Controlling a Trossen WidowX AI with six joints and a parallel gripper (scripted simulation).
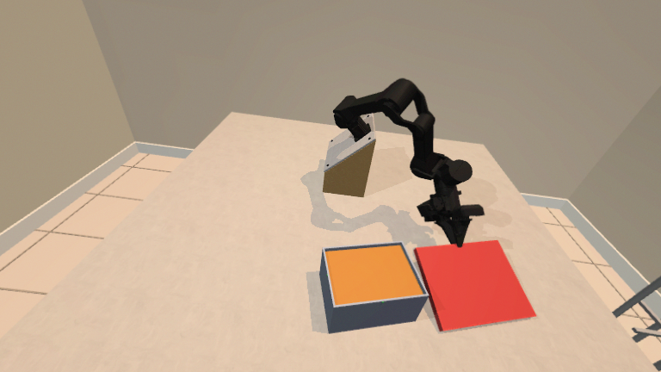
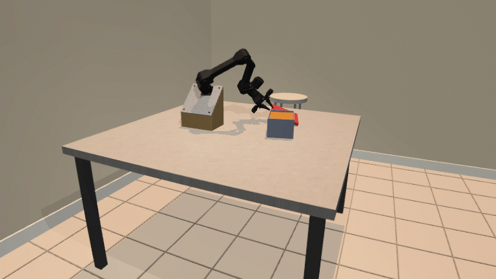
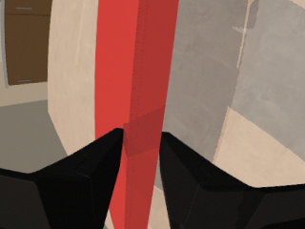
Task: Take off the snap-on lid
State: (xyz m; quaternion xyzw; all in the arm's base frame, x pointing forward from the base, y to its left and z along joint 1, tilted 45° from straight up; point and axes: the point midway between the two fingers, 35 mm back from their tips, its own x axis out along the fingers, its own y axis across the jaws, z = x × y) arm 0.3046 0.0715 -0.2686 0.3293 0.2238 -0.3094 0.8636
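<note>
Right now the red lid is 80 mm ahead of my gripper tip, 20 mm to the left of it and 30 mm below it. The rest, counted from my gripper tip: storage box 110 mm ahead, 250 mm to the right, 20 mm below.
</note>
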